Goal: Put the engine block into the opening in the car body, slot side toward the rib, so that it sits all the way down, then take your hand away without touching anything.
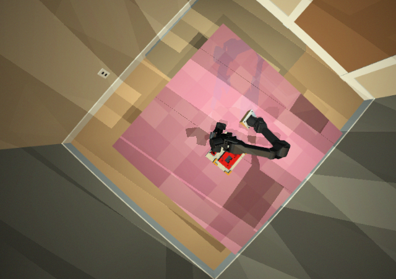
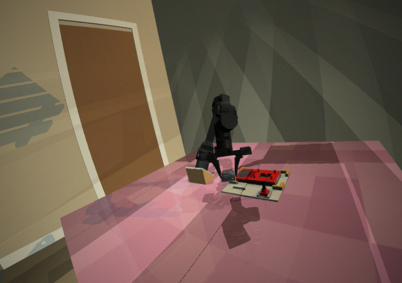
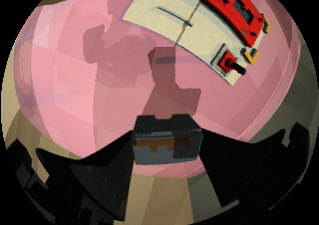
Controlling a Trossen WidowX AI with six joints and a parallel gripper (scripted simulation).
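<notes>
My gripper tip is 100 mm to the right of the dark upright peg, 90 mm short of it and 90 mm above it. The rest, counted from my gripper tip: cream base board 200 mm to the left, 110 mm below, 30 mm ahead; engine block right at my gripper tip.
</notes>
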